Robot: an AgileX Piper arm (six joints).
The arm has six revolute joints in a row. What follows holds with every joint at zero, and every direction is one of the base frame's. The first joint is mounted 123 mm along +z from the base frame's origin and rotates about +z. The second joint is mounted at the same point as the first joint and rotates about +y. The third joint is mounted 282.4 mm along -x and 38.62 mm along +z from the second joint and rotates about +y. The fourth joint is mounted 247.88 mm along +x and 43.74 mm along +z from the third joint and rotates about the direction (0.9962, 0, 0.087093). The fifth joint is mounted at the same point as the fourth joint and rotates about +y. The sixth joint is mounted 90.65 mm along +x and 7.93 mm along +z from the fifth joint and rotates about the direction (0.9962, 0, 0.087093). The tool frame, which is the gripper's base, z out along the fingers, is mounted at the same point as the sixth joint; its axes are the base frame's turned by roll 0, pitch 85.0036 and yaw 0 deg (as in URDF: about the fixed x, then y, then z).
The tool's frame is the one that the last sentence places.
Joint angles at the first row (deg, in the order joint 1, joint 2, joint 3, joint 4, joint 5, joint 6):
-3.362, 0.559, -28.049, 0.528, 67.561, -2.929
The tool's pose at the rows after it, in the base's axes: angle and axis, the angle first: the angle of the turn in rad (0 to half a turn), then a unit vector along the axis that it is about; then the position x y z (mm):
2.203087 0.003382 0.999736 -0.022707 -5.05 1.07 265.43
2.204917 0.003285 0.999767 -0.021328 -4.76 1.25 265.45
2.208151 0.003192 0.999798 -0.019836 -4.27 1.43 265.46
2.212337 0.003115 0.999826 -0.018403 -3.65 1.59 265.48
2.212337 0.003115 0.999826 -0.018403 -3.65 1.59 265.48
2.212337 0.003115 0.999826 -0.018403 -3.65 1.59 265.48
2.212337 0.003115 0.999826 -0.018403 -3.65 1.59 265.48
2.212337 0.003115 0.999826 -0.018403 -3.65 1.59 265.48
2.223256 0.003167 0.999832 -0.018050 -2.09 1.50 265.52
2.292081 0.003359 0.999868 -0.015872 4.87 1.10 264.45
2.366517 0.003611 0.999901 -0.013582 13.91 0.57 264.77
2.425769 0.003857 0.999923 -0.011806 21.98 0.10 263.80
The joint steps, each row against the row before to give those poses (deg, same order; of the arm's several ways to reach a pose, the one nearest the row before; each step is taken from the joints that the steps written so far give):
0.002, 1.097, 0.002, -0.002, -0.002, 0.002
0.001, 0.115, -0.002, 0.134, 0.001, 0.001
0.000, 0.192, 0.001, 0.142, 0.000, 0.000
-0.001, 0.246, 0.000, 0.134, 0.002, 0.000
0.000, 0.000, 0.000, 0.000, 0.000, 0.000
0.000, 0.000, 0.000, 0.000, 0.000, 0.000
0.000, 0.000, 0.000, 0.000, 0.000, 0.000
0.000, 0.000, 0.000, 0.000, 0.000, 0.000
-0.001, 0.629, -0.002, 0.001, -0.001, -0.002
-0.001, 3.141, 0.001, 0.000, 0.809, 0.000
0.005, 4.050, -0.325, -0.003, 0.546, 0.004
-0.004, 3.337, -0.036, 0.002, 0.100, -0.003

